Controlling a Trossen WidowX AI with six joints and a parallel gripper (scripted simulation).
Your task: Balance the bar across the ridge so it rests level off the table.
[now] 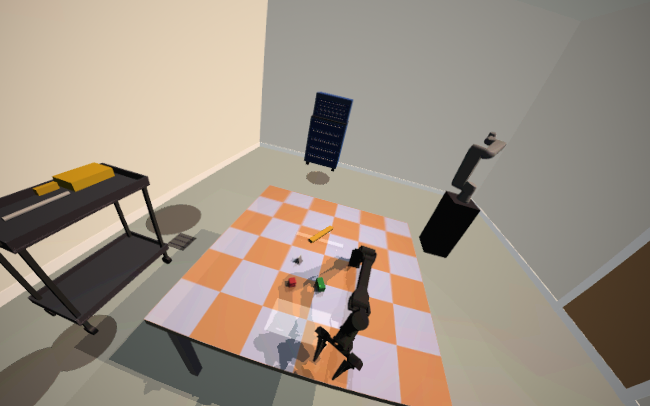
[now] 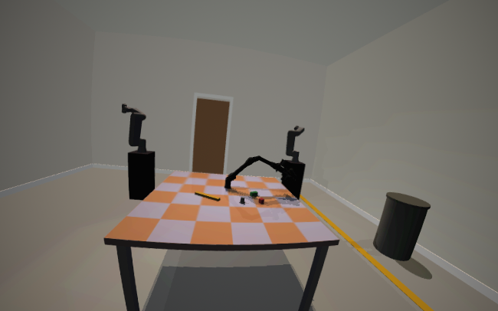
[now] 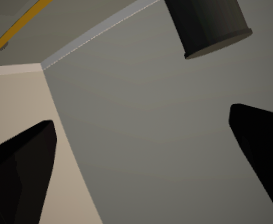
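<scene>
The yellow-and-dark striped bar is 150 mm ahead of my gripper tip, 850 mm to the right of it and 150 mm below it. Round my gripper tip: red cube: 220 mm ahead, 390 mm to the right, 140 mm below; then green cube: 70 mm ahead, 430 mm to the right, 140 mm below.
</scene>
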